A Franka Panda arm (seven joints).
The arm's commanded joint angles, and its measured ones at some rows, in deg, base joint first. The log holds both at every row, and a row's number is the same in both.
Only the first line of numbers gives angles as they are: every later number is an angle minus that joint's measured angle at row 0.
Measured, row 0: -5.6, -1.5, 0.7, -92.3, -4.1, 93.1, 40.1
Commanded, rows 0 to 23: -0.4, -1.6, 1.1, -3.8, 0.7, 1.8, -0.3; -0.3, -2.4, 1.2, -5.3, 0.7, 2.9, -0.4; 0.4, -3.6, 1.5, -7.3, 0.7, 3.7, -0.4; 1.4, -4.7, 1.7, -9.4, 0.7, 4.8, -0.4; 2.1, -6.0, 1.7, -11.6, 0.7, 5.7, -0.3; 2.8, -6.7, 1.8, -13.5, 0.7, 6.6, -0.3; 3.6, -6.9, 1.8, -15.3, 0.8, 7.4, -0.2; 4.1, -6.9, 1.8, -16.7, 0.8, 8.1, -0.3; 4.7, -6.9, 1.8, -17.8, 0.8, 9.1, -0.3; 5.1, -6.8, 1.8, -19.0, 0.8, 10.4, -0.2; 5.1, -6.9, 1.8, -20.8, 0.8, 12.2, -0.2; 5.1, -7.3, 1.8, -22.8, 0.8, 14.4, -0.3; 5.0, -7.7, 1.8, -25.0, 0.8, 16.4, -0.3; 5.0, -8.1, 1.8, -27.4, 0.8, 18.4, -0.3; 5.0, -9.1, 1.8, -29.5, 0.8, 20.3, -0.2; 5.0, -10.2, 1.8, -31.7, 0.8, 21.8, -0.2; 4.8, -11.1, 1.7, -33.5, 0.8, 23.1, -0.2; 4.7, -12.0, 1.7, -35.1, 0.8, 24.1, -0.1; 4.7, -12.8, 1.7, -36.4, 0.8, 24.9, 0.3; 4.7, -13.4, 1.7, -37.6, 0.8, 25.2, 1.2; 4.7, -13.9, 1.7, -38.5, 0.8, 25.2, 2.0; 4.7, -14.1, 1.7, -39.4, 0.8, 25.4, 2.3; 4.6, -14.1, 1.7, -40.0, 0.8, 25.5, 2.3; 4.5, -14.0, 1.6, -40.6, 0.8, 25.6, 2.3
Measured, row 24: 5.0, -12.1, 1.5, -36.9, 0.1, 23.5, 1.4
